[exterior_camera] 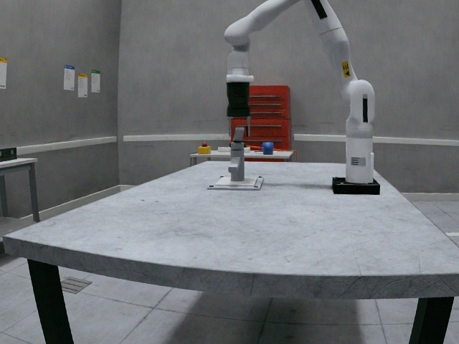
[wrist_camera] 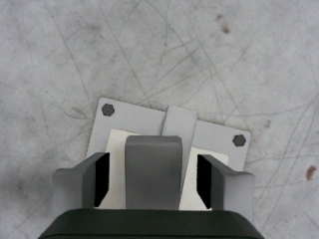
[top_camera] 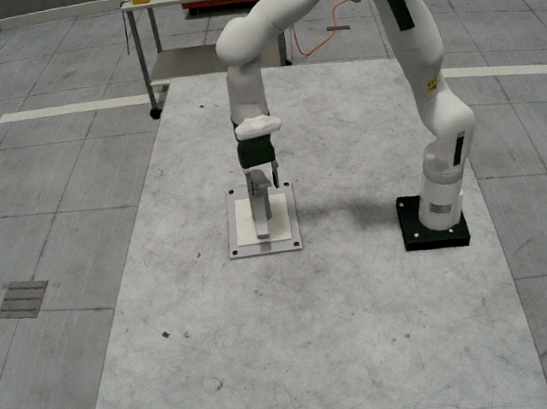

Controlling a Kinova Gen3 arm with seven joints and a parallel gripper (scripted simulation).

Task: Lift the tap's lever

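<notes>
Right now the tap lever is 10 mm ahead of my hand, 30 mm to the right of it and 20 mm below it. The rest, counted from my hand: tap (20 mm ahead, 50 mm to the right, 70 mm below).
</notes>
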